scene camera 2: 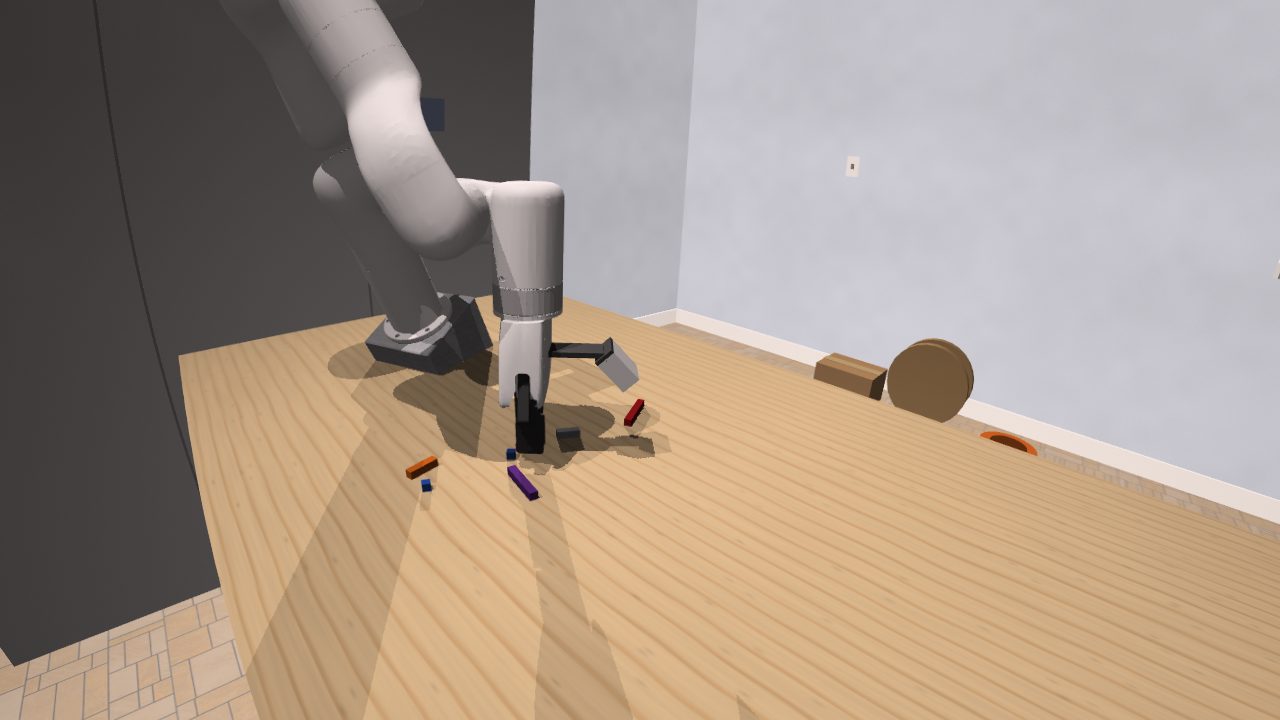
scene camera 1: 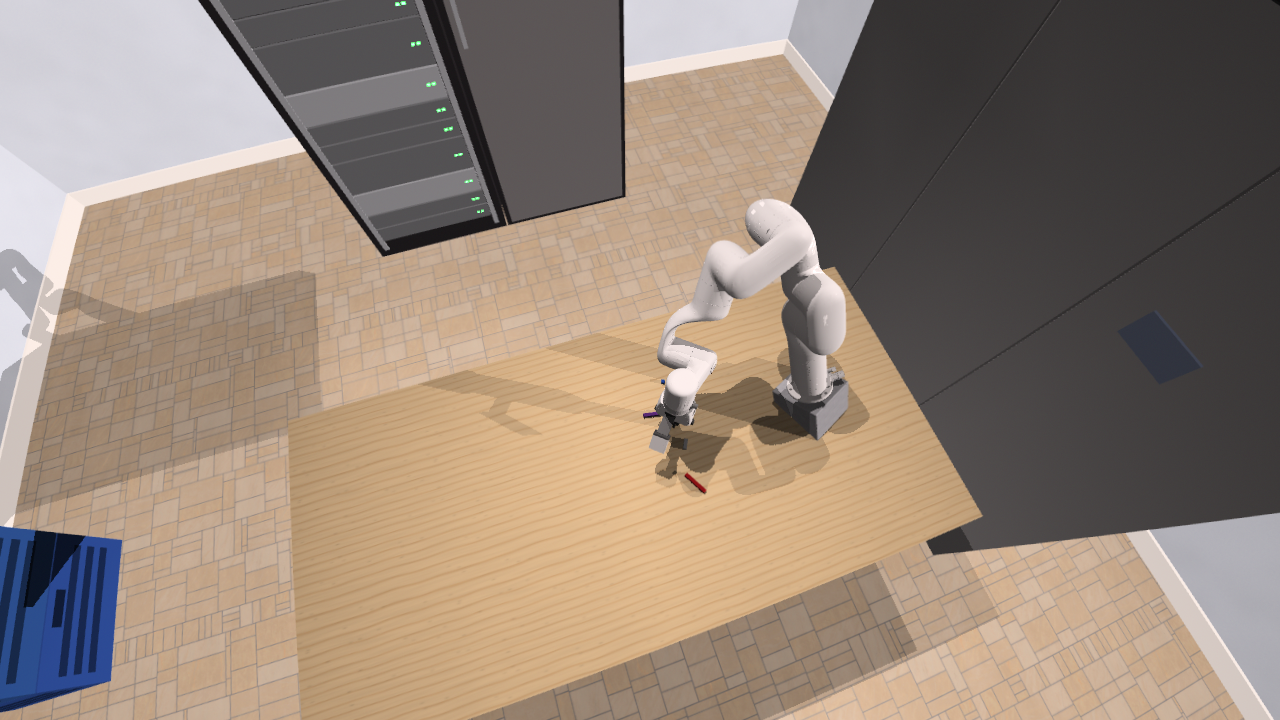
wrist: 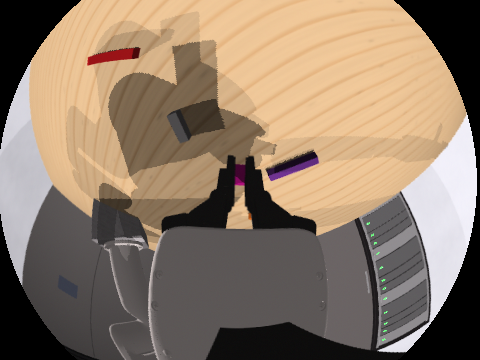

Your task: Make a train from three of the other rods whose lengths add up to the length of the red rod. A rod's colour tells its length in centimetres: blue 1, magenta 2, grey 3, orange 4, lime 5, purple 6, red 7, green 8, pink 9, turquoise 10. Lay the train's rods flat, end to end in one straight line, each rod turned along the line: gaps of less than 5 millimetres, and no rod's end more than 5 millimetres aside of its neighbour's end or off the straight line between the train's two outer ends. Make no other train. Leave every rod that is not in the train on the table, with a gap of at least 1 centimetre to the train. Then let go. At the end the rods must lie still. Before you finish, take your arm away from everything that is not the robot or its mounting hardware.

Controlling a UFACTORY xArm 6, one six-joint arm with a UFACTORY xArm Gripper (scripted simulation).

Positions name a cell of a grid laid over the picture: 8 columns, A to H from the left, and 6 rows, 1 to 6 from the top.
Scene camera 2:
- my gripper: D4
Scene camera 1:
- my gripper: E4
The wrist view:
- my gripper: E3
